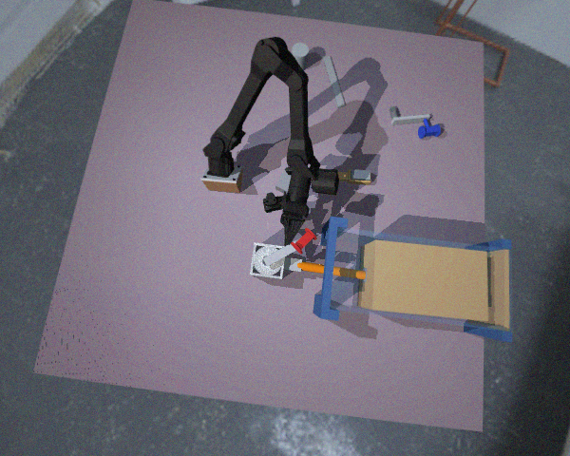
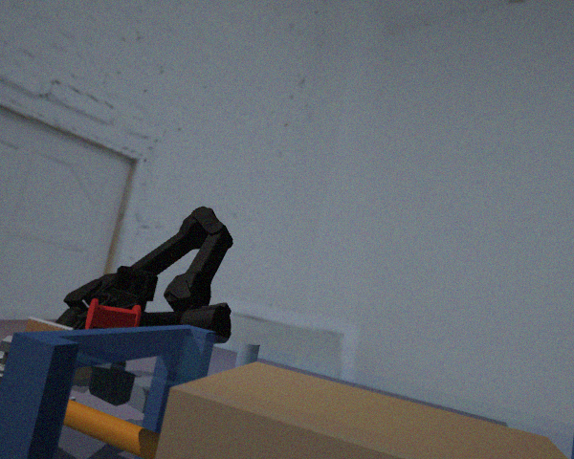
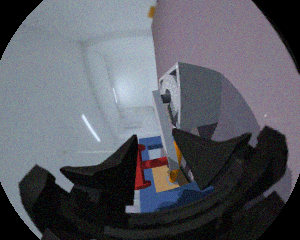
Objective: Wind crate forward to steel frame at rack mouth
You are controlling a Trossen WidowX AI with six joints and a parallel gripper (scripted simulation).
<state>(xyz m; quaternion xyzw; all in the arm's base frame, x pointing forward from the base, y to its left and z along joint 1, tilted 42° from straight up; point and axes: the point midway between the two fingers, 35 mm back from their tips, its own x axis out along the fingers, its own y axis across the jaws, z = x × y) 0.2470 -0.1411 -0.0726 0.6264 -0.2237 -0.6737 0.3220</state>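
Now: the red-knobbed crank handle 10 mm ahead of my gripper tip, 10 mm to the right of it and 10 mm below it. The rest, counted from my gripper tip: red knob 40 mm ahead, 20 mm to the left, 20 mm above; then blue steel frame 120 mm ahead, 30 mm to the right, 20 mm below; then grey block 30 mm behind, 210 mm to the left, 110 mm below.
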